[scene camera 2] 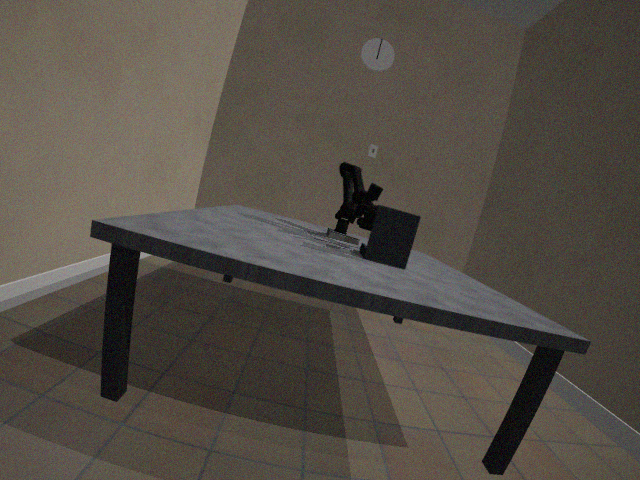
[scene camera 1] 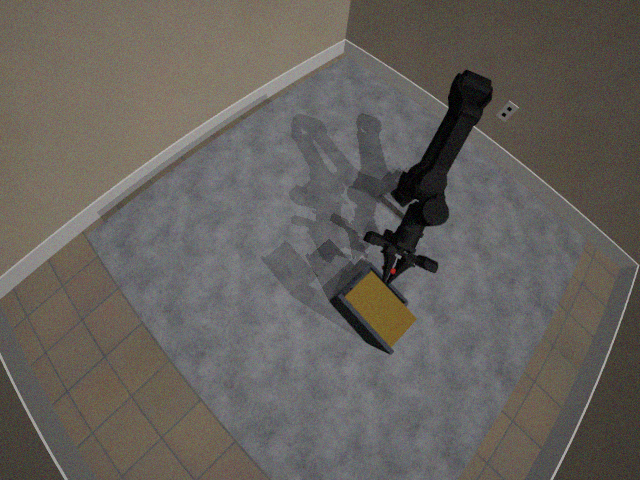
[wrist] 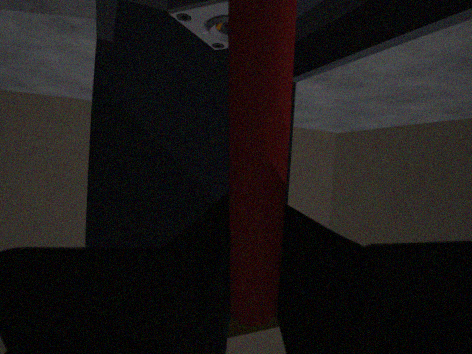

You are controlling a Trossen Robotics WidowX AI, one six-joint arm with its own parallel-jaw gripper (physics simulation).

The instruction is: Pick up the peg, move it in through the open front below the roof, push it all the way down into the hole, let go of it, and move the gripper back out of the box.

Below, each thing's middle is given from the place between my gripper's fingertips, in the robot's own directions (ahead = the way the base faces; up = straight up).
I see my gripper 3 cm short of the dark box [scene camera 1: 340, 303], 2 cm to the right of it and 3 cm above it. Also, from my hand: box roof [scene camera 1: 390, 318]: 7 cm ahead, 3 cm to the left, 7 cm above.
